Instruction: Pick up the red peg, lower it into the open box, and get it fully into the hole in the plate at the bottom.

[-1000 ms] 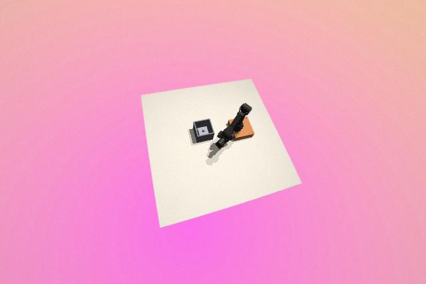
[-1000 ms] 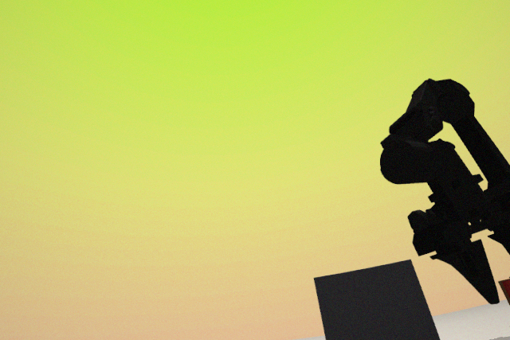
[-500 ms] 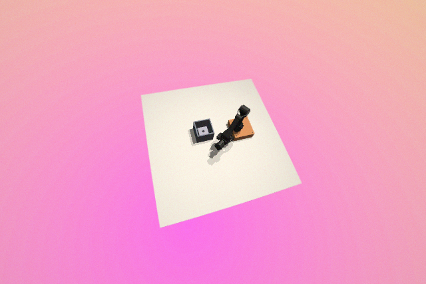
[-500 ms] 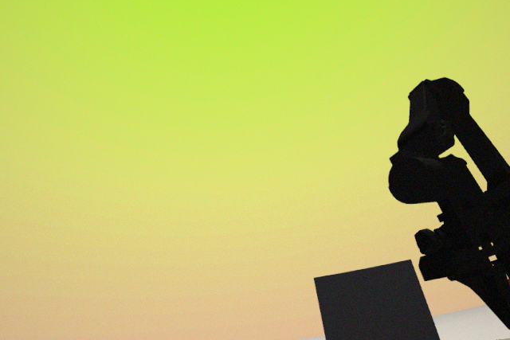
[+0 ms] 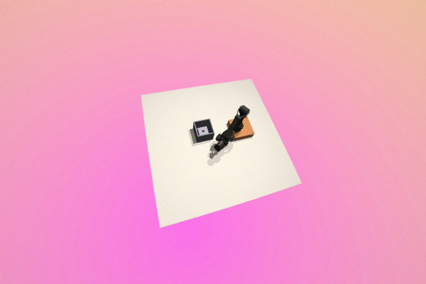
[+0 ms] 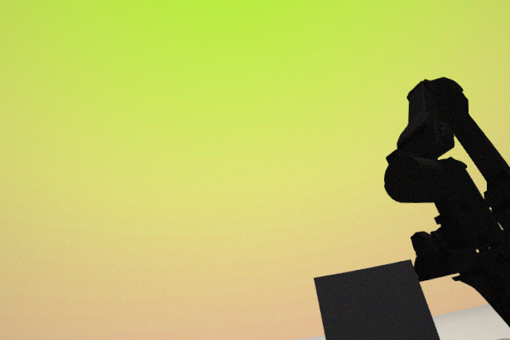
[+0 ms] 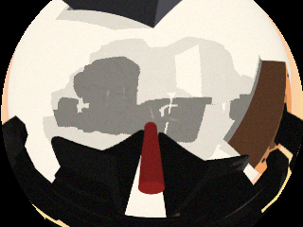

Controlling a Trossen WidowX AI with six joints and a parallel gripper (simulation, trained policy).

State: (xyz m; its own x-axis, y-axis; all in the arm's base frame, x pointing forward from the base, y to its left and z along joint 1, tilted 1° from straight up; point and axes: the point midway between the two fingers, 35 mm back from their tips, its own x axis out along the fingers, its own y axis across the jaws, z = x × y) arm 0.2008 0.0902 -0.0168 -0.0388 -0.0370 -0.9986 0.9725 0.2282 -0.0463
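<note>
Right now my gripper tip is 10 cm short of the light plate, 20 cm to the left of it and 2 cm below it. The rest, counted from my gripper tip: red peg: 2 cm above.
</note>
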